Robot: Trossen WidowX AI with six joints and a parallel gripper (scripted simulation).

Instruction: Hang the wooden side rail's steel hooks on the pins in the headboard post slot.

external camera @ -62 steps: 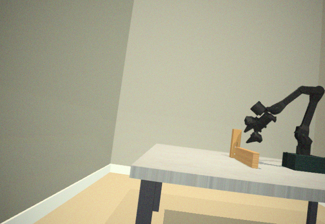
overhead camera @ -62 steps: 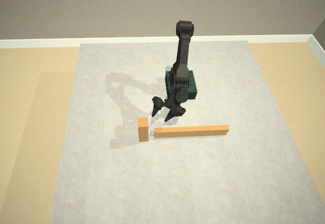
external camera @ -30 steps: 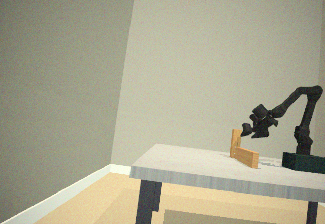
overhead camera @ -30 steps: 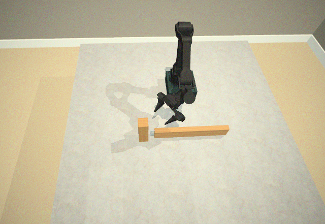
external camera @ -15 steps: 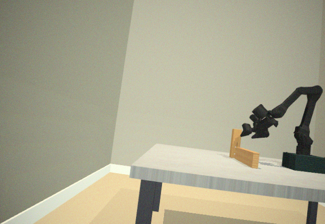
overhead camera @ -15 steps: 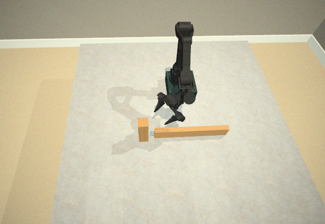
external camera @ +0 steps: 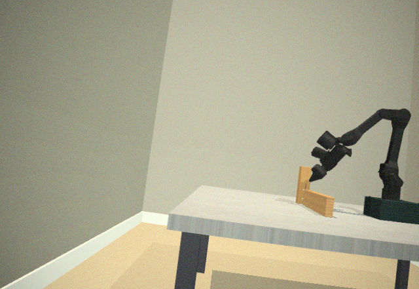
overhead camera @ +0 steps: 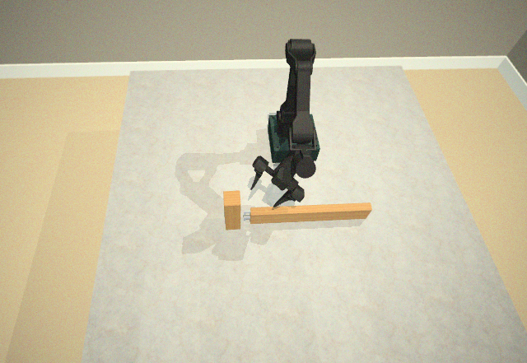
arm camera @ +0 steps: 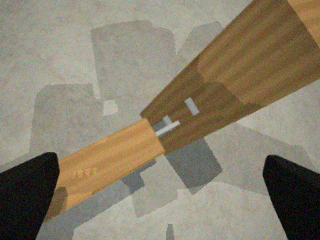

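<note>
The headboard post is 30 mm ahead of my gripper tip, 90 mm to the right of it and 50 mm below it.
</note>
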